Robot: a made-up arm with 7 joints. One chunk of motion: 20 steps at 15 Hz.
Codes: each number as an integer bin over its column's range. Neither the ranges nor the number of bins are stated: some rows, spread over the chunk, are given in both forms.
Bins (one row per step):
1: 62 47 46 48 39 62 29
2: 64 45 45 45 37 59 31
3: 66 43 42 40 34 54 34
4: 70 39 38 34 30 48 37
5: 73 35 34 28 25 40 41
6: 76 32 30 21 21 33 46
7: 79 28 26 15 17 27 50
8: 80 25 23 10 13 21 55
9: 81 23 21 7 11 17 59
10: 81 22 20 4 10 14 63
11: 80 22 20 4 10 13 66
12: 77 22 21 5 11 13 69
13: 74 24 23 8 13 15 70
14: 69 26 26 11 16 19 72
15: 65 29 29 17 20 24 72
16: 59 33 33 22 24 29 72
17: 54 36 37 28 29 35 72
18: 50 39 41 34 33 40 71
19: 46 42 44 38 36 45 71
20: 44 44 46 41 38 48 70
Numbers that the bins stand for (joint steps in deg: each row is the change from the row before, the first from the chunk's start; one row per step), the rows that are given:
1: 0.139 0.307 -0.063 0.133 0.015 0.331 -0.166
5: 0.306 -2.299 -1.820 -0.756 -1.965 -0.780 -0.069
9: 0.427 -4.905 -3.724 -1.689 -3.944 -1.941 0.077
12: 0.367 -5.122 -3.724 -1.778 -3.944 -2.143 0.158
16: 0.094 -2.733 -1.967 -1.022 -2.106 -1.335 0.182
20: -0.133 -0.344 -0.063 -0.178 -0.126 -0.376 0.166
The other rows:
2: 0.170 -0.127 -0.209 0.000 -0.268 0.180 -0.149
3: 0.200 -0.562 -0.648 -0.222 -0.692 -0.073 -0.125
4: 0.261 -1.430 -1.234 -0.489 -1.258 -0.376 -0.101
6: 0.352 -2.951 -2.406 -1.067 -2.530 -1.133 -0.028
7: 0.397 -3.819 -2.992 -1.333 -3.096 -1.436 0.004
8: 0.412 -4.471 -3.431 -1.556 -3.662 -1.739 0.044
10: 0.427 -5.122 -3.871 -1.822 -4.086 -2.093 0.109
11: 0.412 -5.122 -3.871 -1.822 -4.086 -2.143 0.133
13: 0.321 -4.688 -3.431 -1.644 -3.662 -2.042 0.166
14: 0.245 -4.254 -2.992 -1.511 -3.237 -1.840 0.182
15: 0.185 -3.602 -2.553 -1.244 -2.672 -1.588 0.182
17: 0.018 -2.082 -1.381 -0.756 -1.399 -1.032 0.182
18: -0.042 -1.430 -0.795 -0.489 -0.833 -0.780 0.174
19: -0.103 -0.779 -0.356 -0.311 -0.409 -0.527 0.174

